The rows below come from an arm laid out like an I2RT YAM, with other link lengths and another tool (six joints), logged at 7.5 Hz.
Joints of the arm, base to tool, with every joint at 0 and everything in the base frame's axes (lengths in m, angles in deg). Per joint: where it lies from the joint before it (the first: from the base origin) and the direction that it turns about. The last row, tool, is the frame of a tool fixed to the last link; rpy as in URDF.
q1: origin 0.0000 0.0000 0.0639 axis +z
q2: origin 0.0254 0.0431 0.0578 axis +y
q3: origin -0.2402 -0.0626 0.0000 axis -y
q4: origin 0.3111 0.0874 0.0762 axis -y
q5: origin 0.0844 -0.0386 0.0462 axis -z
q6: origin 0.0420 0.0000 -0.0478 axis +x
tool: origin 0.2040 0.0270 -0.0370 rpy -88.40 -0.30 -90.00
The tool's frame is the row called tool.
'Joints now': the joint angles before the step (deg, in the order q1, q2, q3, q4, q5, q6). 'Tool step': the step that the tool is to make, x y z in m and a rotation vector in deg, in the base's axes. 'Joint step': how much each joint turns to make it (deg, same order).
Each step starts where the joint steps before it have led.
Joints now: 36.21 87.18 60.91 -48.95 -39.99 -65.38
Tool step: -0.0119 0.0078 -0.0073 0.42 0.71 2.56
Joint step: 1.67 1.66 -0.01 0.78 -0.96 -0.88
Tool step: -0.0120 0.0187 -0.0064 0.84 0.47 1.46
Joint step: 2.98 1.76 0.01 3.42 -0.53 2.28
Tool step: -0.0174 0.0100 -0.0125 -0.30 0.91 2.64
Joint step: 2.73 2.40 0.01 1.68 -0.35 0.25
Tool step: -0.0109 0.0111 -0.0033 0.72 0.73 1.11
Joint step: 1.85 1.13 -0.01 2.01 -0.79 1.33
